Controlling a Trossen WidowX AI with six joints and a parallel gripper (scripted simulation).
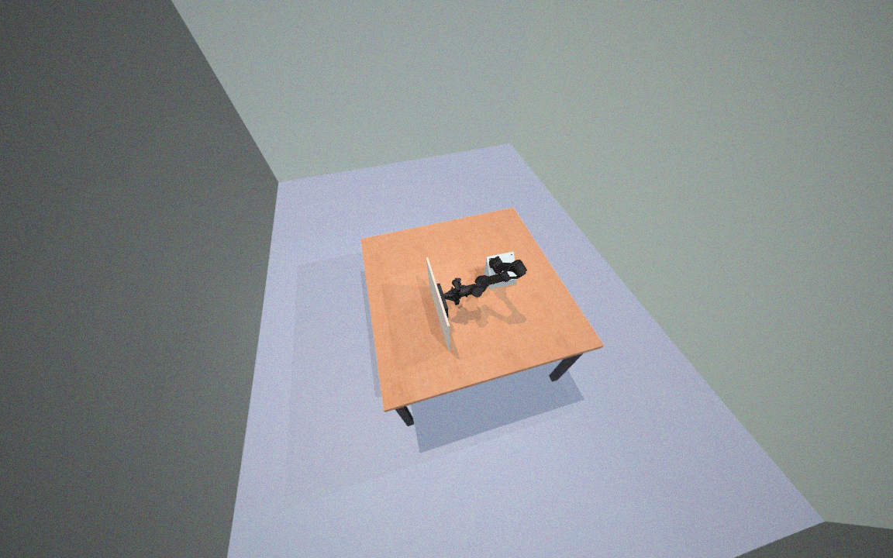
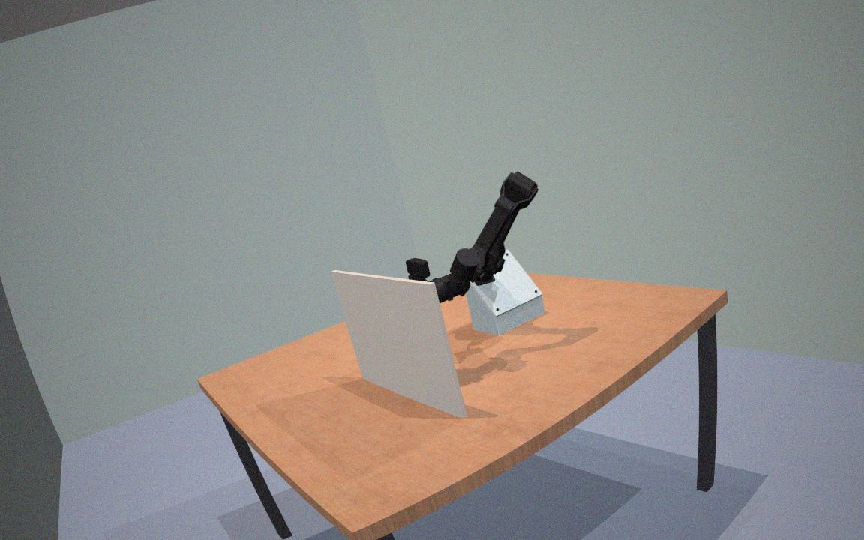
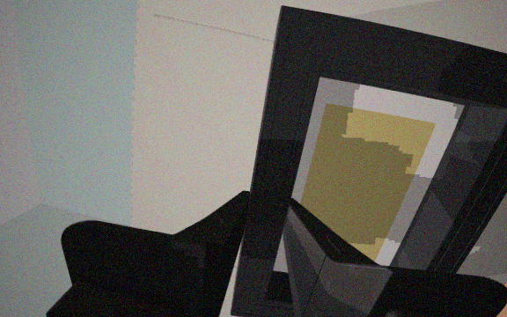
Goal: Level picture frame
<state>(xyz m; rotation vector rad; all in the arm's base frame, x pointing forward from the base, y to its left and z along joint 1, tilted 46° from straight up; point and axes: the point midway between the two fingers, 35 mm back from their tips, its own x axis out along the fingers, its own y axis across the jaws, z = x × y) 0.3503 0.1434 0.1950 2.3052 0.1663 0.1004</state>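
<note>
The picture frame lies 1 cm ahead of my gripper tip, 1 cm to the right of it and 5 cm below it. Round my gripper tip: wall panel 2 cm ahead, 7 cm below.
</note>
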